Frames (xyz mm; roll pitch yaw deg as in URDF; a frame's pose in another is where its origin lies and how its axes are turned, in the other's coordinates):
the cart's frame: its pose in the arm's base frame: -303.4 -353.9 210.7 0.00 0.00 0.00
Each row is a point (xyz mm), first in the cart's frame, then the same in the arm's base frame.
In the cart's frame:
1: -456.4 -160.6 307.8
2: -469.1 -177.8 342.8
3: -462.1 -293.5 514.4
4: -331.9 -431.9 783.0
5: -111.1 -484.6 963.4
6: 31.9 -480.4 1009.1
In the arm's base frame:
1: -759.8 -514.5 518.5
2: -772.5 -531.7 553.5
3: -765.5 -647.4 725.1
4: -635.3 -785.8 993.7
5: -414.5 -838.5 1174.1
6: -271.5 -834.3 1219.8

